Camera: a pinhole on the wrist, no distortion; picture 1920 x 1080 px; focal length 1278.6 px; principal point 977.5 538.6 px. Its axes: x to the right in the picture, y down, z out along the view. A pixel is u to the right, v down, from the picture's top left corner.
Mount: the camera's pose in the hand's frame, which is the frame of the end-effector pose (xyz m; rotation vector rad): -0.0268 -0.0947 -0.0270 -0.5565 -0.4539 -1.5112
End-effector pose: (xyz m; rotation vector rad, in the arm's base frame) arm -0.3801 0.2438 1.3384 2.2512 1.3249 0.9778
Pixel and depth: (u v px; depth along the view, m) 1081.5 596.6 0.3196
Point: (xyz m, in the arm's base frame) -0.1574 0.2230 1.2175
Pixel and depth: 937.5 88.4 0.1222
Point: -0.3607 0.2017 1.2545
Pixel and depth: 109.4 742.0 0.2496
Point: -0.2057 0.1731 1.4147
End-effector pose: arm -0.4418 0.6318 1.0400 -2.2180 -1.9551 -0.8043
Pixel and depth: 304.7 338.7 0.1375
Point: -0.3870 0.6019 1.0004
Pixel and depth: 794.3 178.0 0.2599
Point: -0.3050 0.6016 0.8901
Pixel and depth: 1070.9 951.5 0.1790
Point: -0.3990 0.7164 0.9553
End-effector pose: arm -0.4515 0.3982 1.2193 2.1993 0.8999 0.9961
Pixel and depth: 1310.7 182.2 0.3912
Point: -0.2046 0.2039 1.0157
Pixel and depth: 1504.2 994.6 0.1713
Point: -0.3275 0.4329 1.1195
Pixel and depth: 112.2 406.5 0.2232
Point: -0.3670 0.2563 1.2812
